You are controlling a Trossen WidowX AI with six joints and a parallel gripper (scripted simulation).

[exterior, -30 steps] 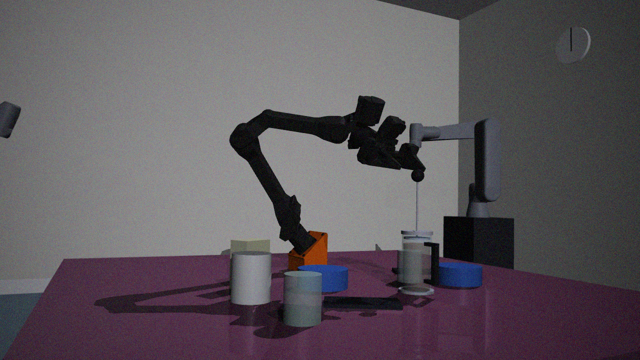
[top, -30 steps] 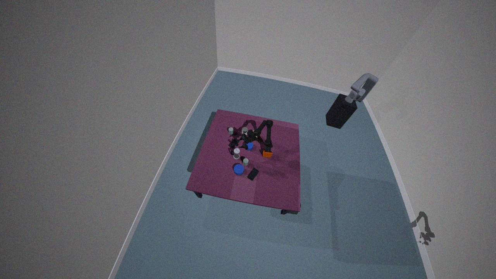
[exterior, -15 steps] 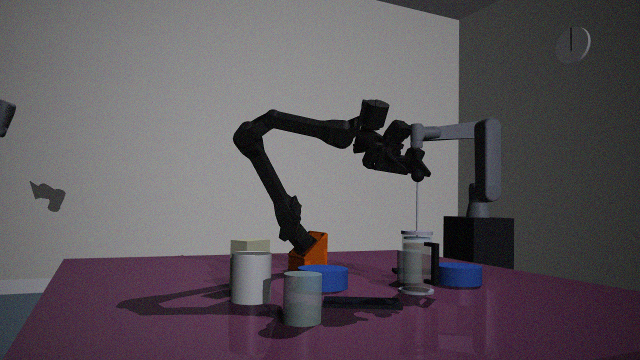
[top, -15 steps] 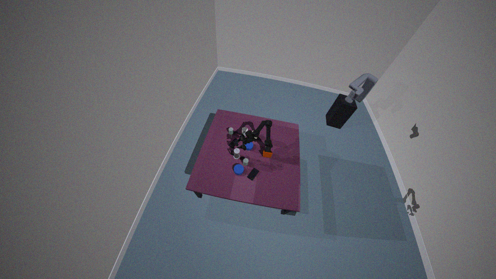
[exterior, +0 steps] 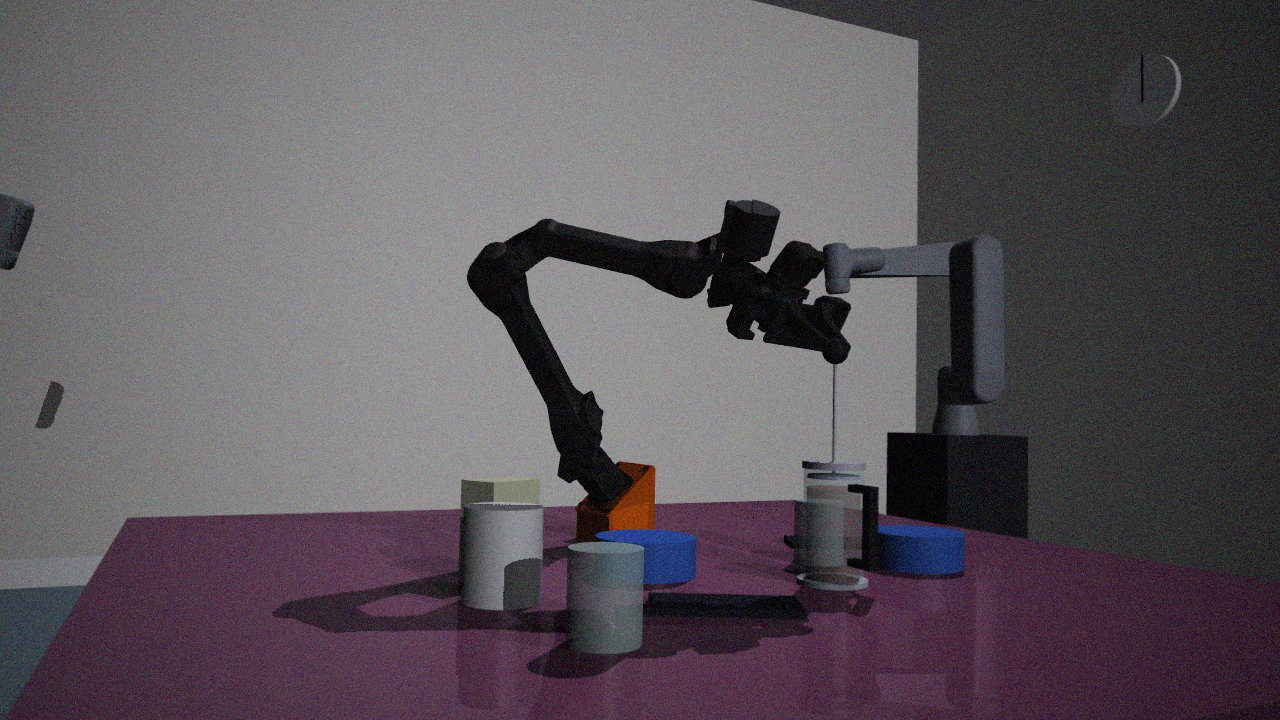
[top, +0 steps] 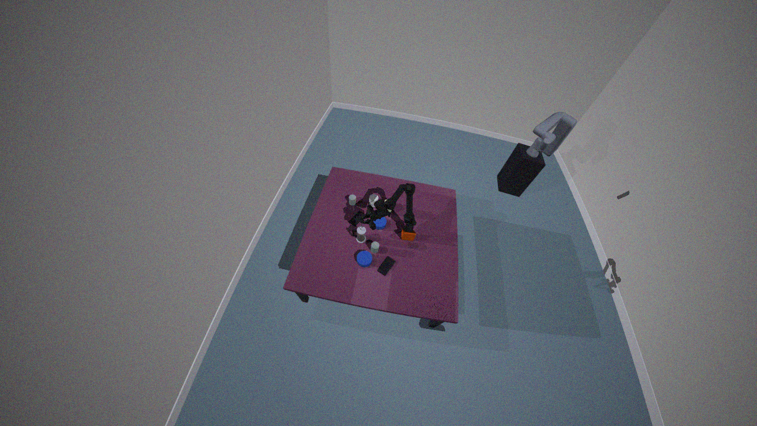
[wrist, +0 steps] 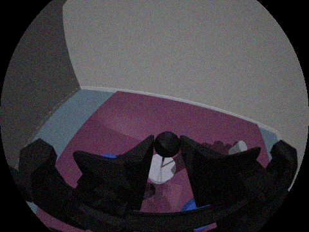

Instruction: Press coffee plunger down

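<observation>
Now: the glass coffee press 140 mm below my gripper tip and 10 mm ahead of it. From my gripper tip the other things lie so: white cylinder (390 mm to the right, 220 mm below); then cream box (360 mm to the right, 210 mm below, 150 mm behind).
</observation>
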